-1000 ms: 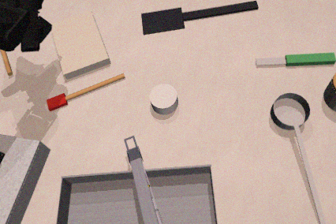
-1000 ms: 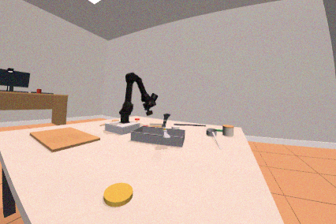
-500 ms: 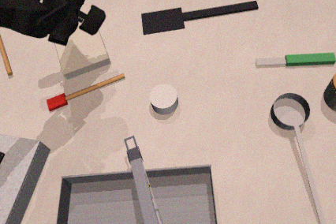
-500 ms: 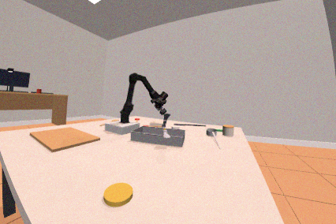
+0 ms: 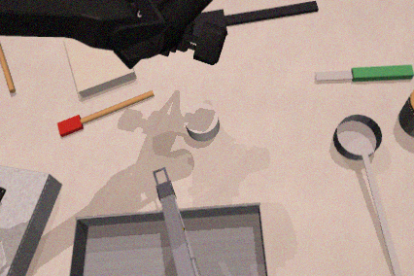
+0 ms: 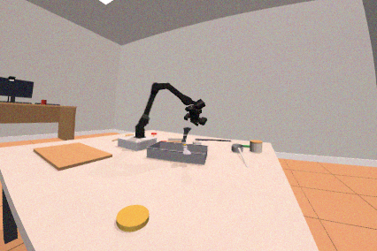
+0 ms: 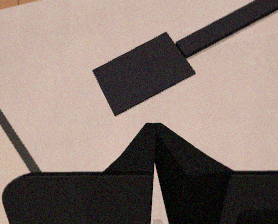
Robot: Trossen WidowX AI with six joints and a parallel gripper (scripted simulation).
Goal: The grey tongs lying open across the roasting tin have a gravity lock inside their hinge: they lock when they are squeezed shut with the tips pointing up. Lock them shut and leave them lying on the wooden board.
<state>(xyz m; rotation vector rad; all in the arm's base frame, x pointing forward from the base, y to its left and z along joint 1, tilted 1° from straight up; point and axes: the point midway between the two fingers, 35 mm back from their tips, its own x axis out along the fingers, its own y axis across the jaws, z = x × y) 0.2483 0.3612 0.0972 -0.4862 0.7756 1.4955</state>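
My gripper tip is 340 mm to the left of the yellow slider, 100 mm short of it and 80 mm above it. From my gripper tip the other things lie so: white block 210 mm behind, 120 mm below, 20 mm to the right; black spatula 150 mm to the left, 130 mm below, 60 mm ahead; white puck 130 mm to the right, 120 mm below, 70 mm ahead.
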